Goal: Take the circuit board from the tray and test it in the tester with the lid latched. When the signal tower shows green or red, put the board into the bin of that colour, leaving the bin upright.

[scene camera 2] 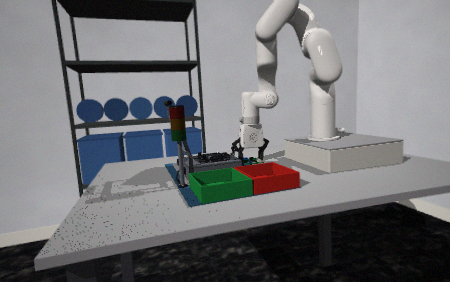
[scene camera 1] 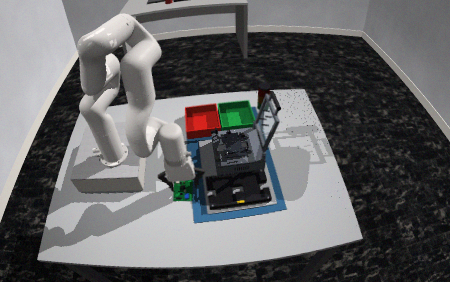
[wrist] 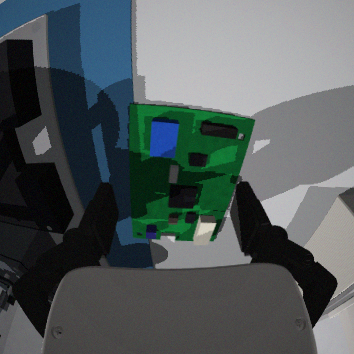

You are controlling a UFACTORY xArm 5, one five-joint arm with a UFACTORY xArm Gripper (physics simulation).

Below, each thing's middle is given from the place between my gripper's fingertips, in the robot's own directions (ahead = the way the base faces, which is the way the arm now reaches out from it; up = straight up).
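Scene:
My gripper: 10 mm past the green circuit board point(wrist: 183, 163), 10 mm to the left of it. Counted from my gripper: tester lid point(scene camera 1: 267, 121), 180 mm above, 330 mm ahead, 120 mm to the left; red bin point(scene camera 2: 267, 177), 100 mm ahead, 20 mm above, 320 mm to the left; green bin point(scene camera 2: 210, 186), 250 mm ahead, 320 mm to the left, 20 mm above.

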